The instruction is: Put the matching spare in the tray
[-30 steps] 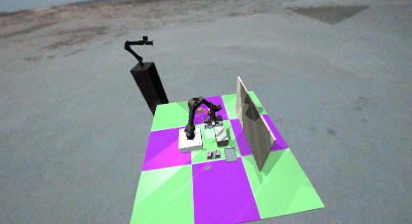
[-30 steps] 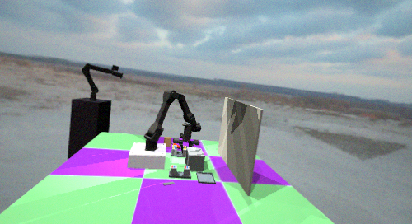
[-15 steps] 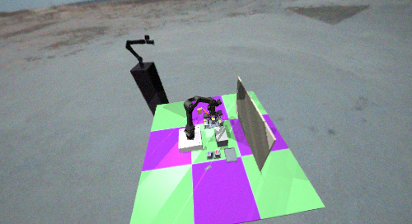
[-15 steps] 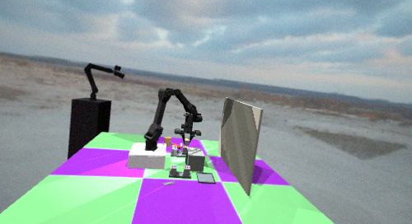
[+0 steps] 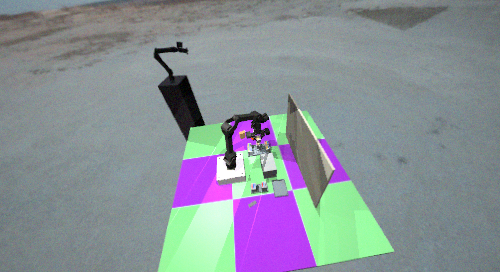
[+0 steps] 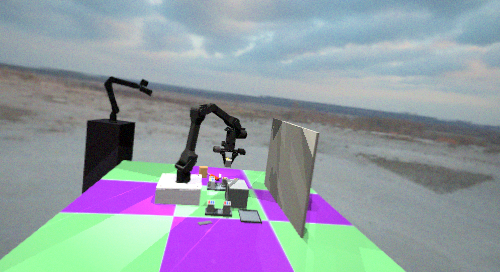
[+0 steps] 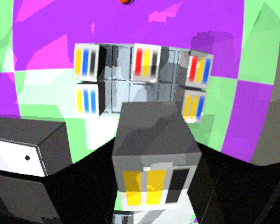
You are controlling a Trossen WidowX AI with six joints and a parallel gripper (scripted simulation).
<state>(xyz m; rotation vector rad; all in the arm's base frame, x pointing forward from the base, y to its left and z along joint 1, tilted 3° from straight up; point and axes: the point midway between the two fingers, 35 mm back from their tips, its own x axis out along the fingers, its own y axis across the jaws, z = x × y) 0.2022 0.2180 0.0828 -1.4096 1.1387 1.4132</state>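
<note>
Right now the flat grey tray is 330 mm to the right of my gripper tip, 160 mm ahead of it and 150 mm below it. From my gripper tip the other things lie so: mounted grey unit (160 mm to the right, 100 mm below, 80 mm ahead); then tall beige board (320 mm ahead, 120 mm to the right, 70 mm above).
</note>
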